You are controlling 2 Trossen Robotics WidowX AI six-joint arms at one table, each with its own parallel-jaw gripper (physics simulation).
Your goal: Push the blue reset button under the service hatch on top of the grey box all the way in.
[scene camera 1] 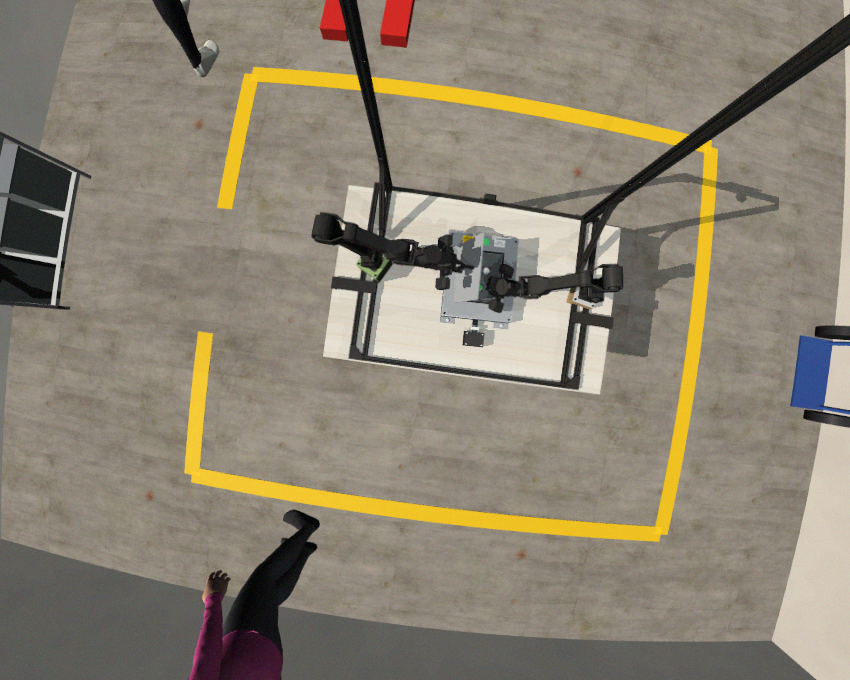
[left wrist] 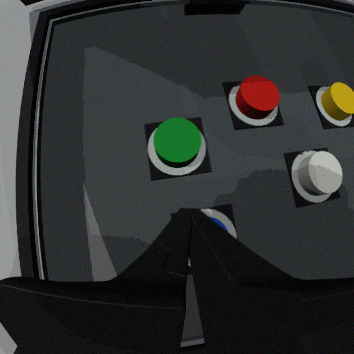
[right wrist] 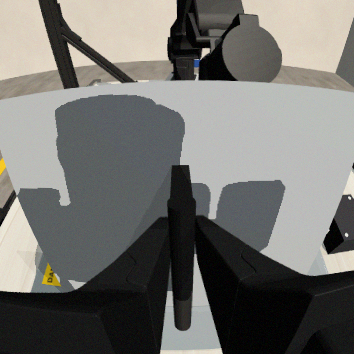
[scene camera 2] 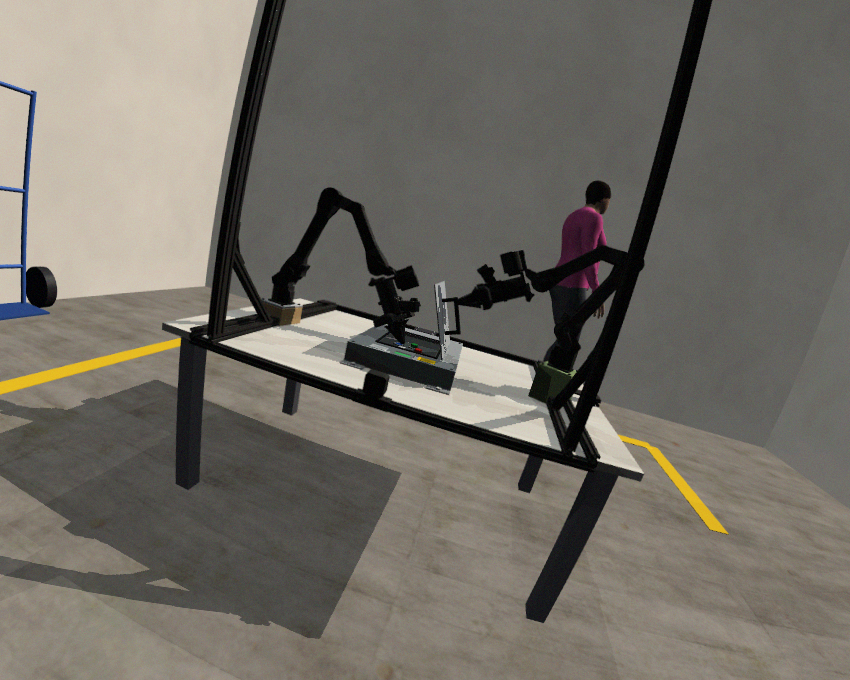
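Note:
The grey box (scene camera 2: pixel 396 366) (scene camera 1: pixel 464 310) sits on the table. Its hatch (scene camera 2: pixel 440 319) (right wrist: pixel 250 130) stands open, nearly upright, over a dark button panel (left wrist: pixel 120 100). The blue button (left wrist: pixel 218 223) shows partly in the left wrist view, mostly hidden behind the left fingertips; how deep it sits cannot be told. My left gripper (left wrist: pixel 187 216) (scene camera 2: pixel 401 338) is shut and empty, pointing down at the panel, its tips overlapping the blue button's left side in the picture; contact cannot be told. My right gripper (right wrist: pixel 180 224) (scene camera 2: pixel 462 302) is shut on the black hatch handle (right wrist: pixel 181 250) (scene camera 2: pixel 457 322).
Green (left wrist: pixel 177 141), red (left wrist: pixel 258 96), yellow (left wrist: pixel 339 101) and white (left wrist: pixel 323 172) buttons stand raised around the blue one. The panel's raised rim (left wrist: pixel 36 165) runs along the left. A small black block (scene camera 1: pixel 473 338) lies beside the box. A black frame (scene camera 1: pixel 467 372) surrounds the work area.

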